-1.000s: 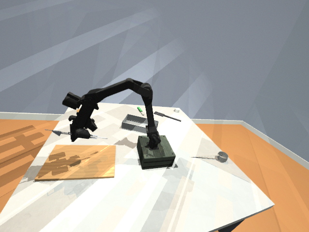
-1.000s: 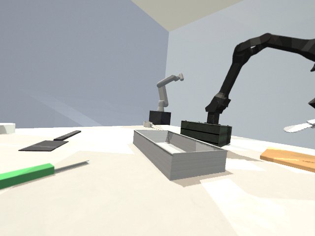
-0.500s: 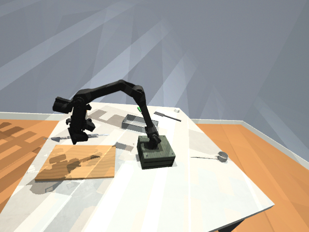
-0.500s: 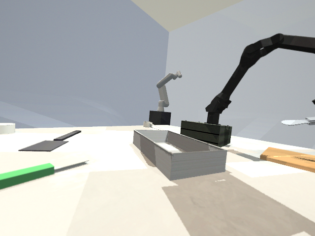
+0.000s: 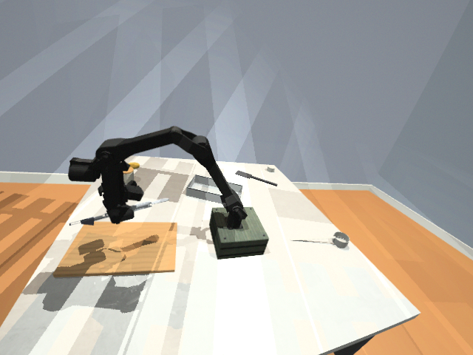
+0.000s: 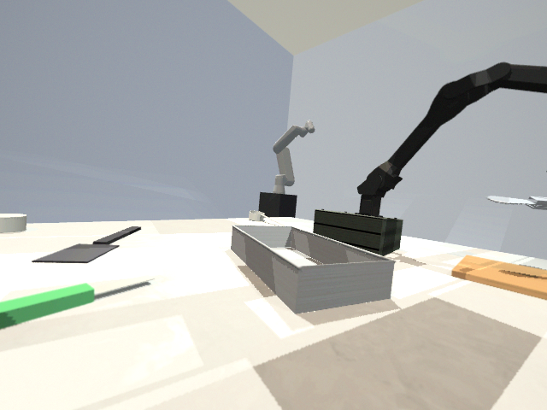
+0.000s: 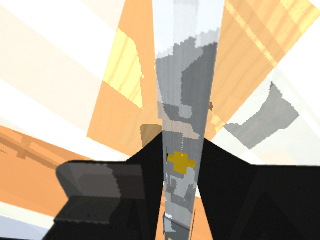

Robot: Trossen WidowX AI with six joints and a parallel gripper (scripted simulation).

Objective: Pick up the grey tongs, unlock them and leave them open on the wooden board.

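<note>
Now: gripper tip 1 cm short of the wooden board, 2 cm to the left of it and 12 cm above it. The rest, counted from my gripper tip: grey roasting tin: 36 cm ahead, 44 cm to the right, 10 cm below; yellow lock piece: 4 cm above; orange disc: 68 cm ahead, 4 cm to the left, 12 cm below.
</note>
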